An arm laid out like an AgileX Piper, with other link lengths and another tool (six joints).
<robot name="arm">
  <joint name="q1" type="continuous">
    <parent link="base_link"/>
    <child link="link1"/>
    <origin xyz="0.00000 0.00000 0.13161"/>
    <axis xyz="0 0 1"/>
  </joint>
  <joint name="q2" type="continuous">
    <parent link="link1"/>
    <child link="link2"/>
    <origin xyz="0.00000 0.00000 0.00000" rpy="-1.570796 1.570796 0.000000"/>
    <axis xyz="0 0 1"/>
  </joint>
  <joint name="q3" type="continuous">
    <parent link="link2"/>
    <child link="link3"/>
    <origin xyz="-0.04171 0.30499 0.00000"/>
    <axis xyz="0 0 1"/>
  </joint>
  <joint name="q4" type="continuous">
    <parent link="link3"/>
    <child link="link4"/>
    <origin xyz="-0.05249 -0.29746 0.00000" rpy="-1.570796 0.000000 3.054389"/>
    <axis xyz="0 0 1"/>
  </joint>
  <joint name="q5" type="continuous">
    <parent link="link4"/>
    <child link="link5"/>
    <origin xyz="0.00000 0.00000 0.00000" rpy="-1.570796 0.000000 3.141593"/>
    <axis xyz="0 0 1"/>
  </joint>
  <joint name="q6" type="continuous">
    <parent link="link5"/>
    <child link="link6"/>
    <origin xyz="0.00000 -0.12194 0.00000" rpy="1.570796 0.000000 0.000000"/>
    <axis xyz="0 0 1"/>
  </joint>
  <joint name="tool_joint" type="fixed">
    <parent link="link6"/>
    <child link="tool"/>
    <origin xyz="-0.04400 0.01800 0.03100" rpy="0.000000 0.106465 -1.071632"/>
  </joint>
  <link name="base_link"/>
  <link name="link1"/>
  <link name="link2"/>
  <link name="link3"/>
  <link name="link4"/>
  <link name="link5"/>
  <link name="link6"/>
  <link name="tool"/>
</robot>
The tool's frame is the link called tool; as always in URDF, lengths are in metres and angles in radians. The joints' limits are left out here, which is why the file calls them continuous.
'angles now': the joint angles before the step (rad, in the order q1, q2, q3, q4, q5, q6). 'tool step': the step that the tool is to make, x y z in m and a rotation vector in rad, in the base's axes. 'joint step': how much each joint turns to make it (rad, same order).
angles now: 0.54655 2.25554 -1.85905 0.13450 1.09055 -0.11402
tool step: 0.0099 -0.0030 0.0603 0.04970 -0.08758 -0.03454
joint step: -0.00913 -0.06522 -0.06407 -0.01089 0.02513 0.03222
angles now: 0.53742 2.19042 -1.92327 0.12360 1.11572 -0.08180
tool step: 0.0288 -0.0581 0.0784 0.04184 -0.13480 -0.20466
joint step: -0.08462 -0.11255 -0.03303 -0.07447 -0.00351 0.13647
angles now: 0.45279 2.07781 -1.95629 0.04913 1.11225 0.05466
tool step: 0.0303 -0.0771 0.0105 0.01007 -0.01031 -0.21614
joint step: -0.12576 -0.02515 0.01043 -0.03681 -0.00141 0.10063
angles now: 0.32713 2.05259 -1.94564 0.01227 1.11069 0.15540
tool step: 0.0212 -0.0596 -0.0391 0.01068 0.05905 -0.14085
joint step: -0.10671 0.03432 0.05693 0.01194 -0.03790 0.03571
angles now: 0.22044 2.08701 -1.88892 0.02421 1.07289 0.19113
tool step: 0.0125 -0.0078 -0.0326 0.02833 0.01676 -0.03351
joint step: -0.02172 0.05321 0.01871 0.02986 -0.06164 0.00544
